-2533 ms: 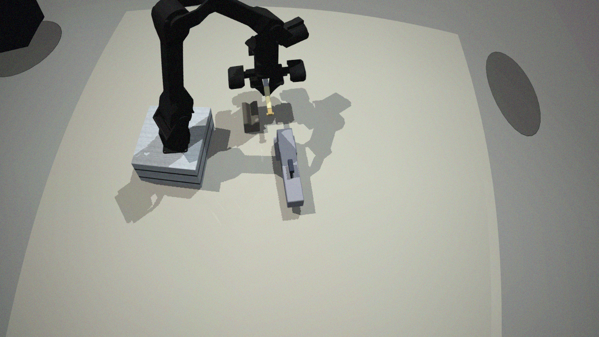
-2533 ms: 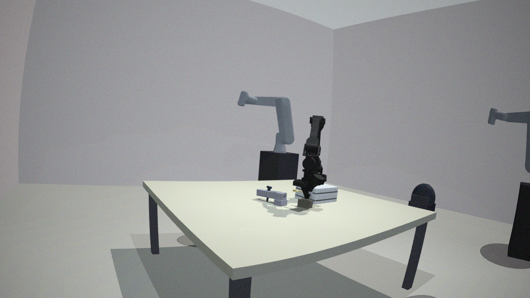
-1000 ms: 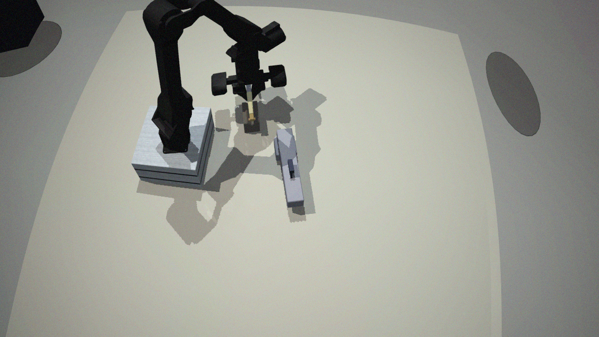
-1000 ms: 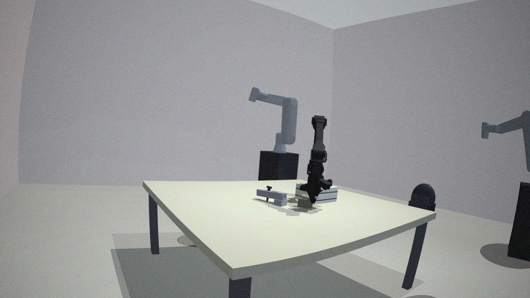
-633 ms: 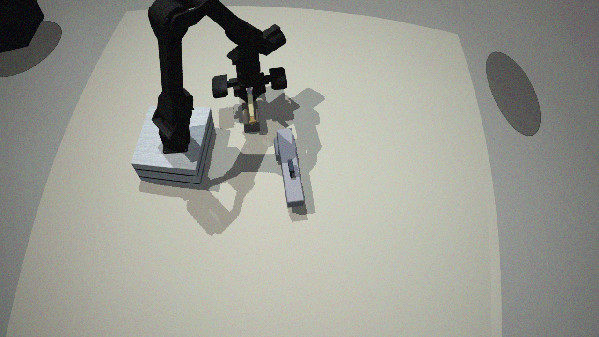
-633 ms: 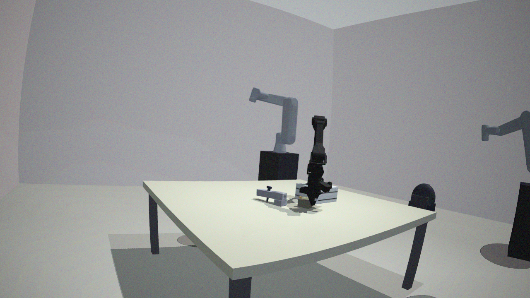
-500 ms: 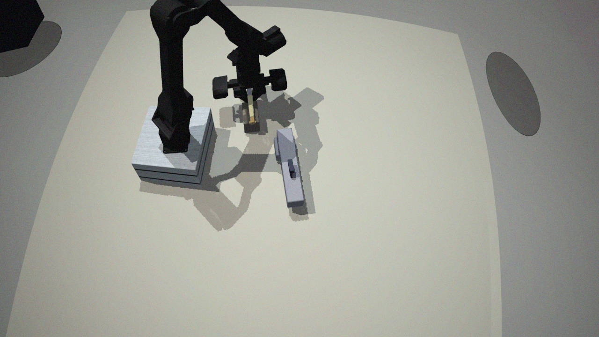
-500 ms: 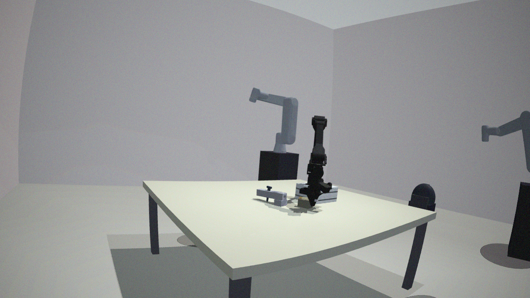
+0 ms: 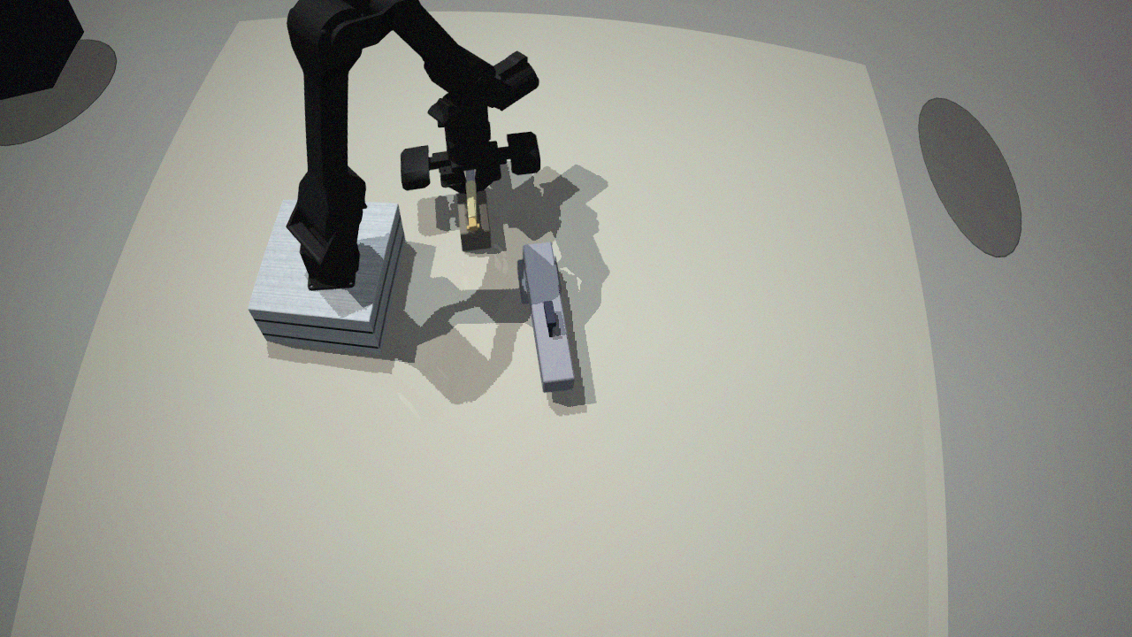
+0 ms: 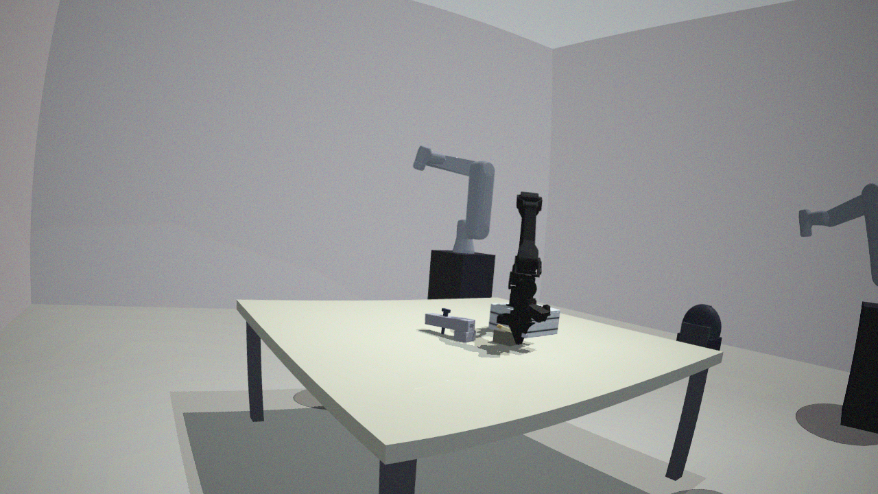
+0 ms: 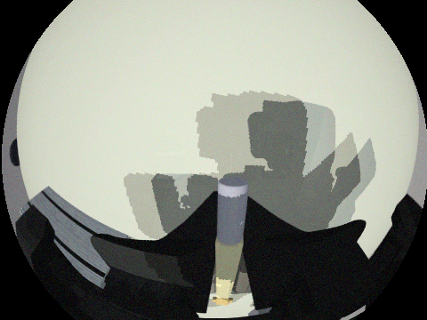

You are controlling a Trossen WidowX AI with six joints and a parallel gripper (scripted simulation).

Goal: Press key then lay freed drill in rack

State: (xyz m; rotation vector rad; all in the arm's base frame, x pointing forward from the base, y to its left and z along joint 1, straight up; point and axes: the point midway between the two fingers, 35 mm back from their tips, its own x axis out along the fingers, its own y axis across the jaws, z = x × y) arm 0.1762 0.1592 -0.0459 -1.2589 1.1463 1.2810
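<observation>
My gripper tip is now 40 mm to the left of the drill and 40 mm below it. Round my gripper tip: block 210 mm to the right, 90 mm ahead, 30 mm above; then dark key 240 mm to the right, 90 mm ahead, 40 mm above; then v-grooved rack 50 mm to the right, 10 mm above.
</observation>
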